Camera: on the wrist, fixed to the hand. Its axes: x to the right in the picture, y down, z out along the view.
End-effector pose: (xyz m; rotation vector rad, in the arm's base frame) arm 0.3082 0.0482 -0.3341 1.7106 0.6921 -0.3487
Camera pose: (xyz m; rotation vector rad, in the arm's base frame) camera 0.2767 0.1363 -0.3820 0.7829 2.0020 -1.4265
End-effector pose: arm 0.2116 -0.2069 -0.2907 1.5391 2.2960 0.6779
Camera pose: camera 0.1115 -0.2212 -0.2620 -0.6036 2.5501 0.1254
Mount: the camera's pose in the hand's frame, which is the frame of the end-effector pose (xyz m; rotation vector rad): 0.0258 -0.0677 -0.0761 0.0331 0.0249 -1.6473
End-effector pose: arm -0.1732 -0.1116 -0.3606 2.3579 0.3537 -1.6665
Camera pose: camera -0.1194 -0.0214 -0.3635 -1.2070 -1.7225 1.2023
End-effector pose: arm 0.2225 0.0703 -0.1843 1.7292 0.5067 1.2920
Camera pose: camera 0.1750 0.1559 -0.2224 0.7316 1.4941 0.0719
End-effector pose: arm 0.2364 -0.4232 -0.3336 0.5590 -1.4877 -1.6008
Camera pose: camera 0.2642 -0.4931 -0.4070 -1.7068 0.6946 2.0922
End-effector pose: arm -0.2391 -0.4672 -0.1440 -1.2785 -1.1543 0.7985
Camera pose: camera -0.1693 -0.4770 -0.0661 -0.0103 -1.6426 -0.4381
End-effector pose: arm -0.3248 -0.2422 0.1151 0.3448 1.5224 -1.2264
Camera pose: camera -0.4270 -0.2179 0.1172 1.1139 -1.6823 2.3622
